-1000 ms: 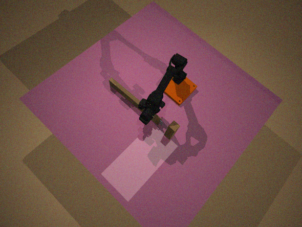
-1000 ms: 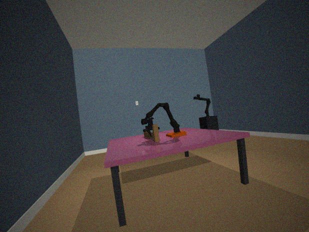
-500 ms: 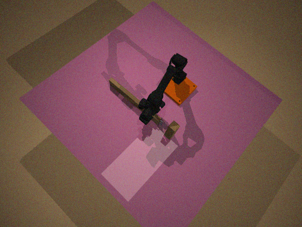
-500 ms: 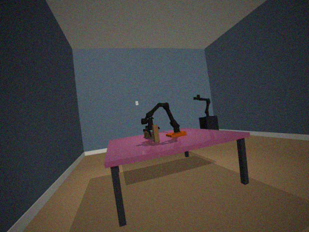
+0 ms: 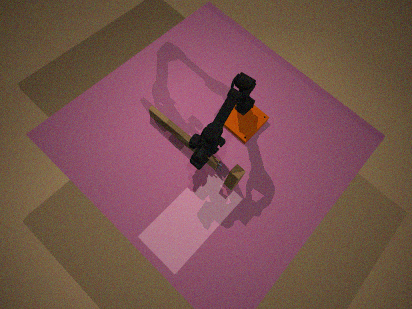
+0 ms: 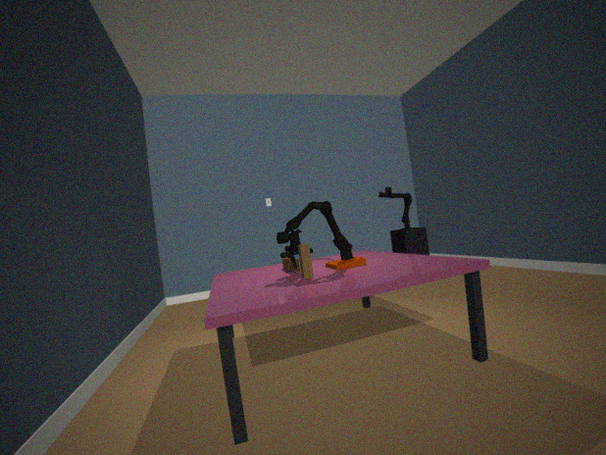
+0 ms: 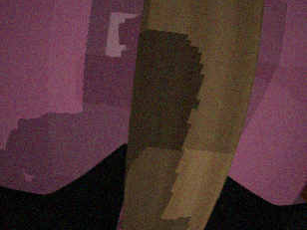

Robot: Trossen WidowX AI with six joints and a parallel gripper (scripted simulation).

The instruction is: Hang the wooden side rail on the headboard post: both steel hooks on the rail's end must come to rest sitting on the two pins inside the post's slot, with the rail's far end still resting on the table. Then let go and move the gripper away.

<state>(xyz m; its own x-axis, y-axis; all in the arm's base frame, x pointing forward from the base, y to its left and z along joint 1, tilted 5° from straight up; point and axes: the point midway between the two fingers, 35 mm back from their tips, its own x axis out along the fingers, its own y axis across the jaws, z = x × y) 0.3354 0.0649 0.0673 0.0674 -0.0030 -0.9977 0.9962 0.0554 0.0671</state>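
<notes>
Now: gripper tip 16 cm to the right of the headboard post and 4 cm below it.
</notes>
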